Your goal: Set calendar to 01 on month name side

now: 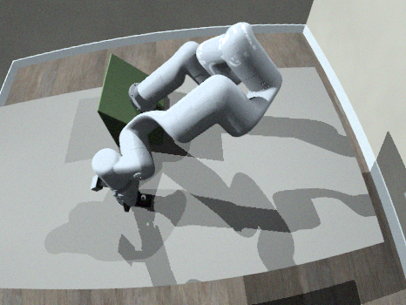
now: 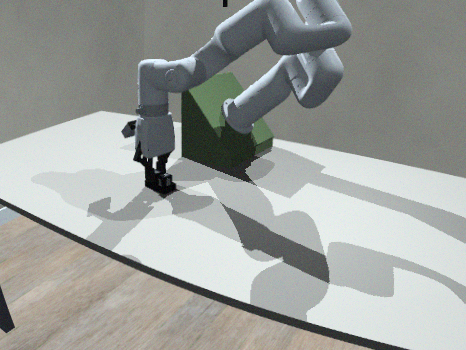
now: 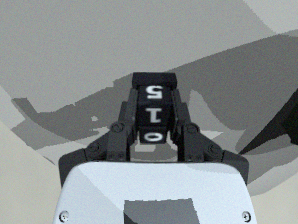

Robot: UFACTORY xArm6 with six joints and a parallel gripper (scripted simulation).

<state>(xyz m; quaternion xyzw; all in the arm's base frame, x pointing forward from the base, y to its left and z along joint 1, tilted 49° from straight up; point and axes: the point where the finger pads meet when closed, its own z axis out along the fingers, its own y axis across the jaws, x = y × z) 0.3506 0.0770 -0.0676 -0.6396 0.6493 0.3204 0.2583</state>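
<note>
The black tray lies 30 mm below my hand and 20 mm to the left of it. Round my hand: black cube: 30 mm to the left, 10 mm below.
</note>
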